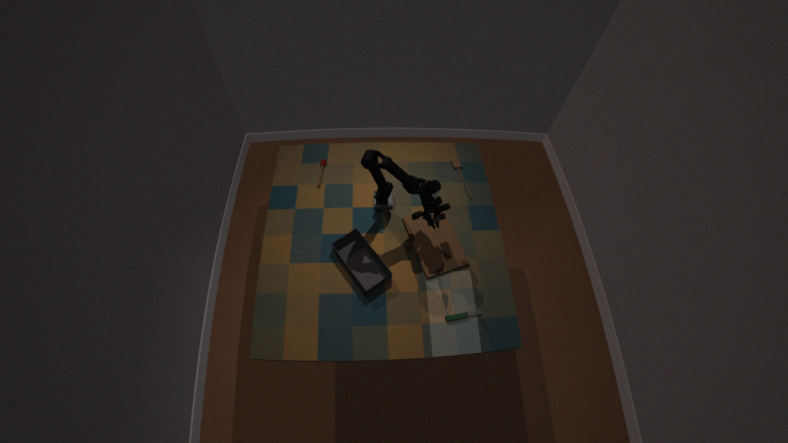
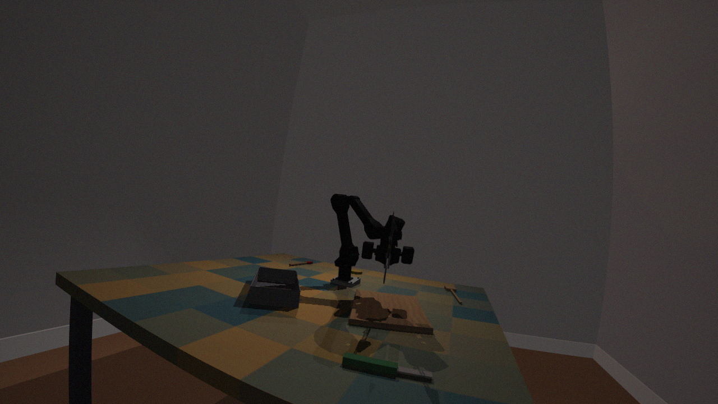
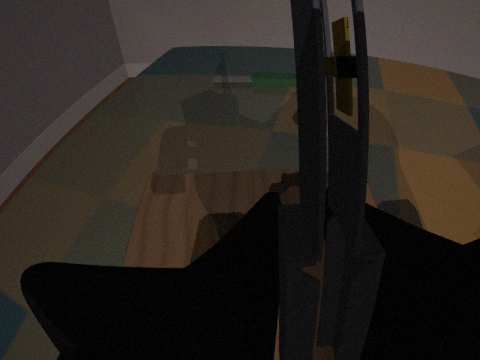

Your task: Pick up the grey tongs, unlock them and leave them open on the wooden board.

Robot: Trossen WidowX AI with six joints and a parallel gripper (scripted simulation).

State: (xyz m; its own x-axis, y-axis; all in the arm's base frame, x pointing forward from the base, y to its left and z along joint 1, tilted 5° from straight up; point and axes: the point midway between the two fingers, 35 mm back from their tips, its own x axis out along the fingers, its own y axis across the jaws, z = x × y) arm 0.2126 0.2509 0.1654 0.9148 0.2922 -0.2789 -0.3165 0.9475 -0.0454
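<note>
Now: gripper tip 150 mm above the wooden board, 20 mm to the right of it and 10 mm past it. Also, from my gripper tip: red-tipped stick (620 mm to the right, 480 mm behind, 150 mm below); then roasting tin (360 mm to the right, 130 mm below, 110 mm ahead); then yellow disc (550 mm behind, 310 mm to the right, 150 mm below).
</note>
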